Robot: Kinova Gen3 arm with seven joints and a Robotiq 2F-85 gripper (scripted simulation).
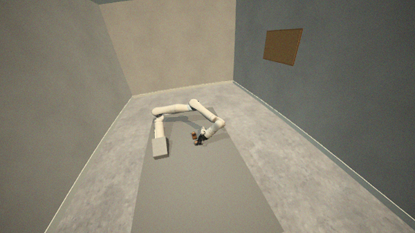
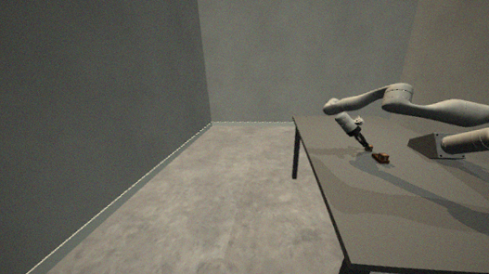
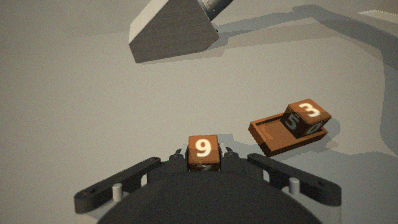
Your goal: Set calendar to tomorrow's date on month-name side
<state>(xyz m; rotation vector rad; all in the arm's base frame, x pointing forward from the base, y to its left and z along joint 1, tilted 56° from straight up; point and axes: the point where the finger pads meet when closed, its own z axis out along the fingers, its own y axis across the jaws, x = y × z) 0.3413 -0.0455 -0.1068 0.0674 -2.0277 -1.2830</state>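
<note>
My gripper is now 10 mm past the digit cube and 10 mm above it. Also, from my hand: orange tray: 110 mm to the left, 20 mm below, 10 mm behind.
</note>
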